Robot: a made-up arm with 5 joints. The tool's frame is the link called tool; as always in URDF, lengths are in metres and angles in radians. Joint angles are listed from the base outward. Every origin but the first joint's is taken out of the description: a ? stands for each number. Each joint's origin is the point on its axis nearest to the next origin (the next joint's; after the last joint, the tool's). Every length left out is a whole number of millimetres.
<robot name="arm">
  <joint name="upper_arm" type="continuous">
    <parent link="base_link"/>
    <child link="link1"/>
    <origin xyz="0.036 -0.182 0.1" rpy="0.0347 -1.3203 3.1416"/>
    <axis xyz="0 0 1"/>
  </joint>
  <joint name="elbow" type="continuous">
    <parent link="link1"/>
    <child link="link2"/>
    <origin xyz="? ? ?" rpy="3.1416 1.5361 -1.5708"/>
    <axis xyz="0 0 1"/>
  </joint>
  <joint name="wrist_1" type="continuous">
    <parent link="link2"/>
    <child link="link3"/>
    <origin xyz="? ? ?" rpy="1.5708 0 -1.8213"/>
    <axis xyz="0 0 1"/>
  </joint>
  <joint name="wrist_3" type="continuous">
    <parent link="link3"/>
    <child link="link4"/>
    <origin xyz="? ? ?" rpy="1.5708 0 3.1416"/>
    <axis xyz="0 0 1"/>
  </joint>
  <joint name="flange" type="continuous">
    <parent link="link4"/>
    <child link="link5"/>
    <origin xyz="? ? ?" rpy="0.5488 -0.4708 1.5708"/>
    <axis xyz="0 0 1"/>
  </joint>
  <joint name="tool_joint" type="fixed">
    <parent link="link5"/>
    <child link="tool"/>
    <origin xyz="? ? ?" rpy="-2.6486 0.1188 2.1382"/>
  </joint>
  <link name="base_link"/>
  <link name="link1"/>
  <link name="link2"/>
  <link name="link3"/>
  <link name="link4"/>
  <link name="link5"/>
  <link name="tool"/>
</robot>
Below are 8 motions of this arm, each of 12 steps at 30 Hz.
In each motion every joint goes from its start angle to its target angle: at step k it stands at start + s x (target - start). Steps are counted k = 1, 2, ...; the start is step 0. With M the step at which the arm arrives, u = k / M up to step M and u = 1 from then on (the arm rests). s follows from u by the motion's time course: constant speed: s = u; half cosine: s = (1 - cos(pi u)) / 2; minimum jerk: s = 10 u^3 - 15 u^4 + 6 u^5.
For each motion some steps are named. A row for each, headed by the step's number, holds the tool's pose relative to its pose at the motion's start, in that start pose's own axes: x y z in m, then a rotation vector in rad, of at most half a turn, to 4 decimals.
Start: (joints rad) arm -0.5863 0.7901 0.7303 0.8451 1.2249
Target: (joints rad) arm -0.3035 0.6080 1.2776 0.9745 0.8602
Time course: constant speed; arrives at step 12
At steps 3, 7, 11, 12:
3: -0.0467 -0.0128 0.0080 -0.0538 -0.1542 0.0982
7: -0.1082 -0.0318 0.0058 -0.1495 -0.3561 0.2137
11: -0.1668 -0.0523 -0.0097 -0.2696 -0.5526 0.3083
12: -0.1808 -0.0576 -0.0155 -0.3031 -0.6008 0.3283

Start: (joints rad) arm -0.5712 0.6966 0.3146 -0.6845 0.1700
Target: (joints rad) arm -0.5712 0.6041 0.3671 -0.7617 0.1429
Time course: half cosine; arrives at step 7
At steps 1, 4, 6, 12:
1: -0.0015 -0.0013 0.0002 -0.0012 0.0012 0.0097
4: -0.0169 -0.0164 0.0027 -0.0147 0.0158 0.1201
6: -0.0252 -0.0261 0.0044 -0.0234 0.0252 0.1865
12: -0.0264 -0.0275 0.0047 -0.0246 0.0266 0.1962

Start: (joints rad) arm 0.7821 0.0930 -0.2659 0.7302 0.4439
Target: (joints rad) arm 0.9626 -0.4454 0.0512 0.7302 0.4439
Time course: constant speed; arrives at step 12
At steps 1, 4, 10, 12:
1: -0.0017 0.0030 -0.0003 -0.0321 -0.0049 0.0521
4: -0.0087 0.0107 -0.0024 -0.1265 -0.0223 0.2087
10: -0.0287 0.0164 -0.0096 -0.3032 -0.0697 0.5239
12: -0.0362 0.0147 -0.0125 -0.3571 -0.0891 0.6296

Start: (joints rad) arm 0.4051 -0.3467 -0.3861 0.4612 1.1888
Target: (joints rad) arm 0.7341 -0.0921 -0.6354 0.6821 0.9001
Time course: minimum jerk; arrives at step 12
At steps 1, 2, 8, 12:
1: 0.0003 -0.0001 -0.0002 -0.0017 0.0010 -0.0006
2: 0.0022 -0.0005 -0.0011 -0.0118 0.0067 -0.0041
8: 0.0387 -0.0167 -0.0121 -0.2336 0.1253 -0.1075
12: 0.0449 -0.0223 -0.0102 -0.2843 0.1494 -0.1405

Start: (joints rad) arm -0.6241 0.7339 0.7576 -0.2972 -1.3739
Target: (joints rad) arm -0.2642 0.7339 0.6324 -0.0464 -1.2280
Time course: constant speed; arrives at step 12
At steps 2, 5, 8, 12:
2: 0.0180 0.0171 0.0100 0.0409 0.0001 -0.0758
5: 0.0484 0.0416 0.0263 0.0974 0.0032 -0.1919
8: 0.0828 0.0642 0.0434 0.1479 0.0097 -0.3106
12: 0.1346 0.0903 0.0669 0.2057 0.0233 -0.4723

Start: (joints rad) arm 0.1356 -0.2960 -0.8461 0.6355 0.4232
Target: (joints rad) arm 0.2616 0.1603 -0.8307 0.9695 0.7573
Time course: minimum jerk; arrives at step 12
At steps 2, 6, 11, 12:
2: 0.0024 0.0078 -0.0034 -0.0101 -0.0112 -0.0350
6: 0.0581 0.0843 -0.0489 -0.1401 -0.1696 -0.4894
11: 0.1439 0.1012 -0.0850 -0.2678 -0.3606 -0.9664
12: 0.1448 0.1010 -0.0852 -0.2690 -0.3627 -0.9713

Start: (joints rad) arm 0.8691 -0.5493 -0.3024 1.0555 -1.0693
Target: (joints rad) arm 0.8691 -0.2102 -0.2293 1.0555 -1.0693
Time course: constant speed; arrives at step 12
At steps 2, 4, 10, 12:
2: -0.0010 0.0279 -0.0094 0.0114 -0.0180 -0.0538
4: -0.0001 0.0557 -0.0182 0.0234 -0.0355 -0.1075
10: 0.0127 0.1379 -0.0405 0.0626 -0.0856 -0.2689
12: 0.0203 0.1645 -0.0463 0.0767 -0.1014 -0.3227

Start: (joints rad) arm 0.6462 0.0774 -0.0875 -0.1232 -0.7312
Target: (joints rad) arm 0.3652 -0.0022 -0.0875 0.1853 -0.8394
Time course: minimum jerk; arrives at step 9
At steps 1, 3, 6, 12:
1: -0.0011 0.0001 -0.0014 0.0007 -0.0027 -0.0014
3: -0.0202 0.0016 -0.0254 0.0132 -0.0502 -0.0255
6: -0.0696 0.0046 -0.1032 0.0581 -0.1930 -0.0870
12: -0.0848 0.0051 -0.1339 0.0771 -0.2461 -0.1058

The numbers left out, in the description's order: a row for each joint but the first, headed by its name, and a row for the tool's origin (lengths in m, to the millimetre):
elbow: -0.017 0.037 0
wrist_1: -0.122 0.024 0
wrist_3: -0.151 -0.408 0
flange: -0.182 -0.132 0
tool: 0.309 -0.181 0

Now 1 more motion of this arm.
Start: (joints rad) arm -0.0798 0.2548 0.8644 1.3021 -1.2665
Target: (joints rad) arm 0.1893 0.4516 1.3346 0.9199 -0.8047
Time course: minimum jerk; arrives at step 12
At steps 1, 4, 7, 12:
1: 0.0014 0.0025 0.0011 -0.0027 0.0018 -0.0034
4: 0.0640 0.1004 0.0363 -0.1136 0.0762 -0.1374
7: 0.2393 0.2730 0.0615 -0.3629 0.2452 -0.3934
12: 0.3936 0.3616 0.0357 -0.5615 0.3867 -0.5579

